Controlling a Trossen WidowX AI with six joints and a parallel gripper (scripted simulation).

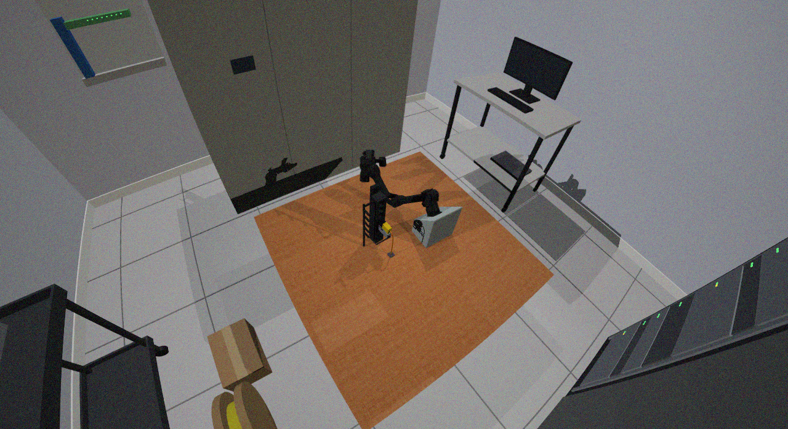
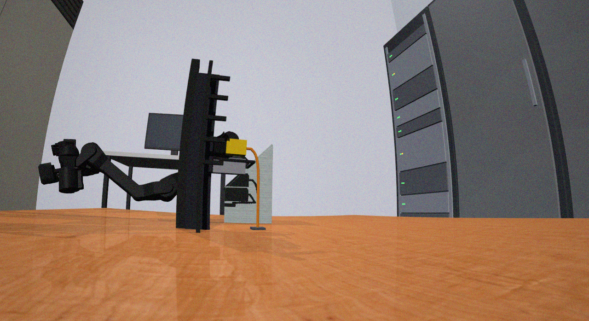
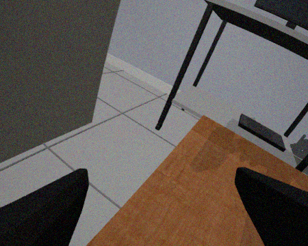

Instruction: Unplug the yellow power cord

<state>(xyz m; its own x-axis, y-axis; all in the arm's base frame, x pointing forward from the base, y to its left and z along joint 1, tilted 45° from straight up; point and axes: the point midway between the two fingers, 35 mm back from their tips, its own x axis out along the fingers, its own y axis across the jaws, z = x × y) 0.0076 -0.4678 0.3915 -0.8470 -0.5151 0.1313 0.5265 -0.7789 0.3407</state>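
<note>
My gripper tip is now 31 cm short of the yellow plug, 57 cm to the right of it and 8 cm below it.
</note>
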